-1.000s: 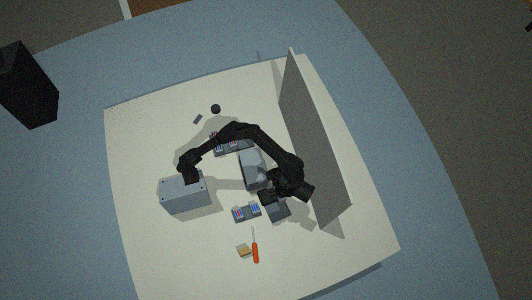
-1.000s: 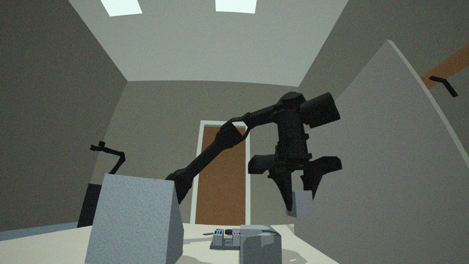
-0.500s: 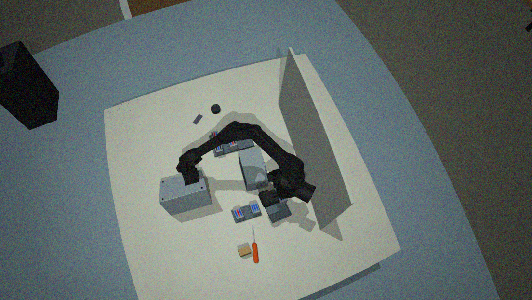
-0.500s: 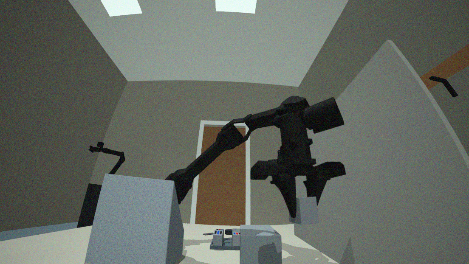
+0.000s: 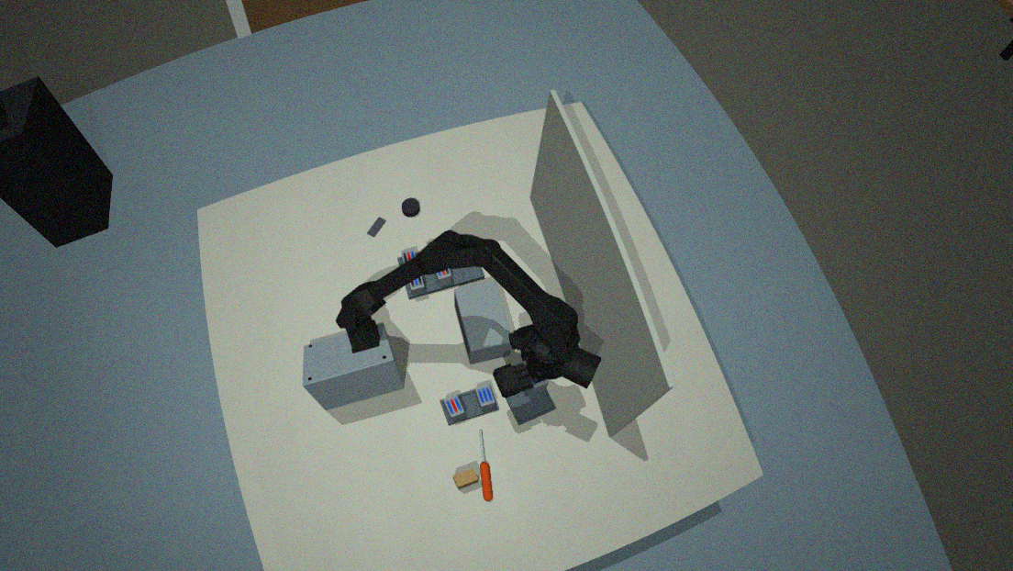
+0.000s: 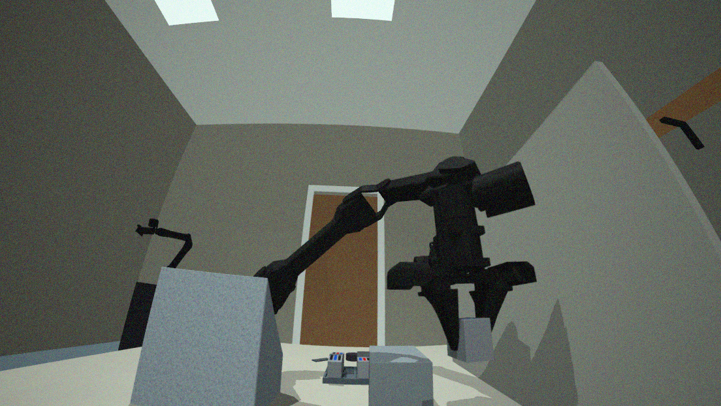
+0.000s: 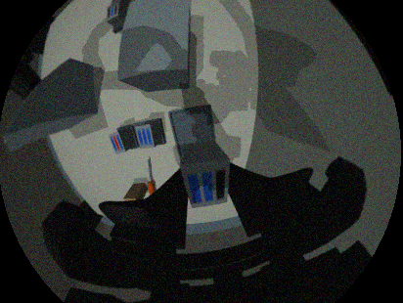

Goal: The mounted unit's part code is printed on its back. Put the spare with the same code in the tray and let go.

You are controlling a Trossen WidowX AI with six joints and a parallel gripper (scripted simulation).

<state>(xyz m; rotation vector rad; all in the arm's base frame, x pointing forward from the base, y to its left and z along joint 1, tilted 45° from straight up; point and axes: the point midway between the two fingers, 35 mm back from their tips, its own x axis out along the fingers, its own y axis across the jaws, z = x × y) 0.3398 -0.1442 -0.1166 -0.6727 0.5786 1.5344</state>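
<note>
Now: the grey tray 13 cm below my gripper tip and 1 cm to the left of it. Also, from my gripper tip: grey block (20 cm to the left, 9 cm below, 5 cm behind); tan block (21 cm behind, 16 cm to the right, 10 cm below); tall grey panel (18 cm to the left, 18 cm ahead, 9 cm above).
</note>
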